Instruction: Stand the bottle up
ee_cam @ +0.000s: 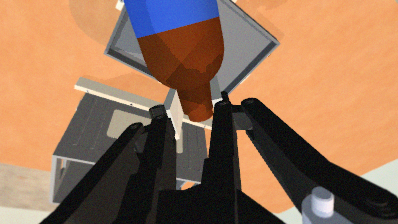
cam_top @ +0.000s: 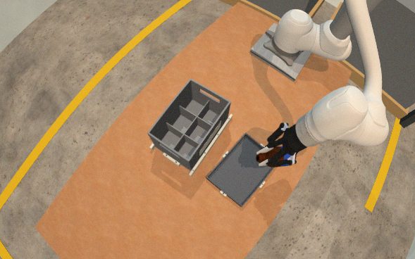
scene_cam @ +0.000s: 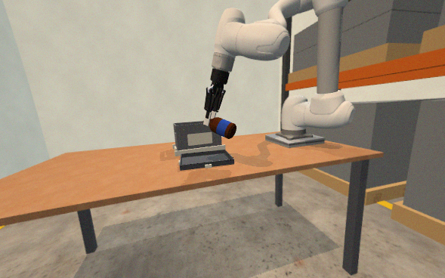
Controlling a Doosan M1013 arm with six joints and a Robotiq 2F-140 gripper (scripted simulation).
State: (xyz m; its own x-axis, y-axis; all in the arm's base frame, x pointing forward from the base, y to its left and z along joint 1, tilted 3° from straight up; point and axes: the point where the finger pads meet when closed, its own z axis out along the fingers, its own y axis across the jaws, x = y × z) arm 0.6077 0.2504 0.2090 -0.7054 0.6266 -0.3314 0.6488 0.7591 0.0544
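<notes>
The bottle is 40 mm below my hand, 30 mm to the left of it and 30 mm behind it. Round my hand: grey crate: 300 mm to the right, 140 mm below, 60 mm ahead; then grey tray: 210 mm below, 30 mm to the right, 30 mm ahead.
</notes>
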